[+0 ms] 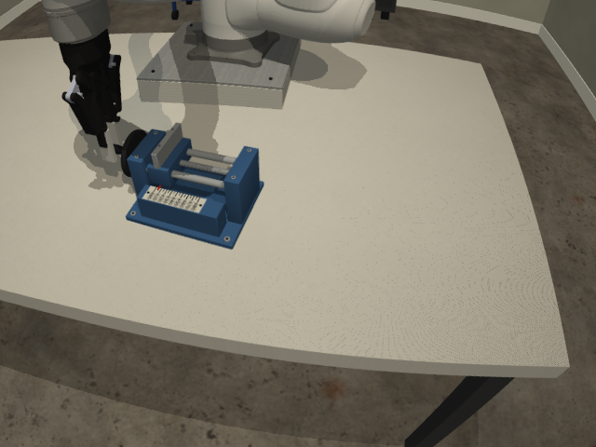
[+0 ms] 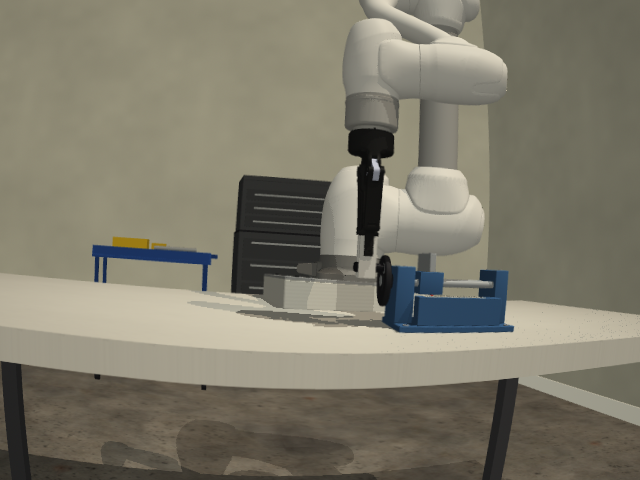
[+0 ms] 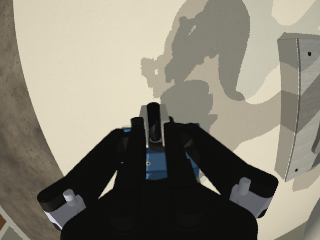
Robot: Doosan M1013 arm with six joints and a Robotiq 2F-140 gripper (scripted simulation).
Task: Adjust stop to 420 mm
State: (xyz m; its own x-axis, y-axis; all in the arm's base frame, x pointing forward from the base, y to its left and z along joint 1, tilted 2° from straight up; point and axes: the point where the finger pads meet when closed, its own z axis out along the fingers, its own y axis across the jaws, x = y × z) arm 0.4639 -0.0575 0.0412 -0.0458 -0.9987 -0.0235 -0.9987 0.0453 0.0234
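My gripper is now 2 cm to the right of the black handwheel and 2 cm above it. From my hand the other things lie so: stop block 11 cm to the left, 2 cm below.
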